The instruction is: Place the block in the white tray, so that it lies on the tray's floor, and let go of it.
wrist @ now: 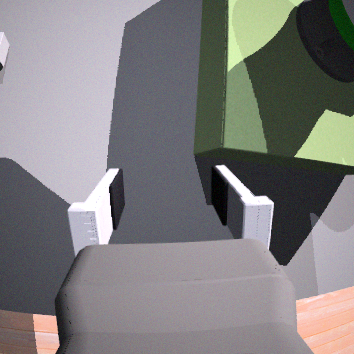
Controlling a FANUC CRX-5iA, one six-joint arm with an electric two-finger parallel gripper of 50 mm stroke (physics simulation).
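Pixels of known places: gripper, between the fingertips: (167,185); arm's base, origin of its link: (332,37).
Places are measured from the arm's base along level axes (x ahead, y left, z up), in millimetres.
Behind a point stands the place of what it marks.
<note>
My gripper (167,185) @(x 277, y 245, z 113 mm) is open, and there is nothing between its two pale fingers with dark pads. It points down over a shaded part of a grey surface. At the upper left edge, part of a small white object (3,49) @(x 462, y 82, z -89 mm) with a dark underside shows, cut off by the frame; I cannot tell whether it is the block. The white tray cannot be made out in this view.
A large green box-shaped pedestal (212,90) @(x 182, y 121, z -50 mm) fills the upper right, close to the right finger. A black round base (325,47) @(x 41, y 41, z 18 mm) with a green ring stands on it. Broad shadows cross the grey surface (60,110) @(x 367, y 158, z -107 mm). Wooden flooring (327,320) shows at both lower corners.
</note>
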